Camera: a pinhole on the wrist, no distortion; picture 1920 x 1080 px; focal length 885.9 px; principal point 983.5 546.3 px. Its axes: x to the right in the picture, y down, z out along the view. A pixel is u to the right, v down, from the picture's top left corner.
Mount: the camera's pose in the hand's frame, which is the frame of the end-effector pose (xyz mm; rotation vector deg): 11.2 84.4 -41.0 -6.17 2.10 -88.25
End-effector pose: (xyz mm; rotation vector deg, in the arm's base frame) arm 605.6 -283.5 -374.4 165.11 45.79 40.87
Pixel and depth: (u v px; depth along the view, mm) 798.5 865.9 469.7
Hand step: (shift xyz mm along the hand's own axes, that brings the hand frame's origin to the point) 219.8 208.8 406.2
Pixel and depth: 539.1 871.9 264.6
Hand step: 128.1 231.9 207.3
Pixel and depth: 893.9 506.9 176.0
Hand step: 18.9 110.2 134.0
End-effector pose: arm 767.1 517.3 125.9 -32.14 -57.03 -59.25
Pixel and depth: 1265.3 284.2 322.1
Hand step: -51.0 -5.4 292.7
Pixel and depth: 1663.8 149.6 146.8
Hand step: -37.3 -23.1 116.1
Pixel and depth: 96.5 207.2 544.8
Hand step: -163.5 648.9 496.3
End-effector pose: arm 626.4 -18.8 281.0 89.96 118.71 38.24
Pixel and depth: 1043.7 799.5 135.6
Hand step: 62.5 82.6 90.7
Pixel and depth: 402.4 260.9 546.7
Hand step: -125.3 463.3 503.4
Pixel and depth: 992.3 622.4 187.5
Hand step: 44.4 91.7 144.1
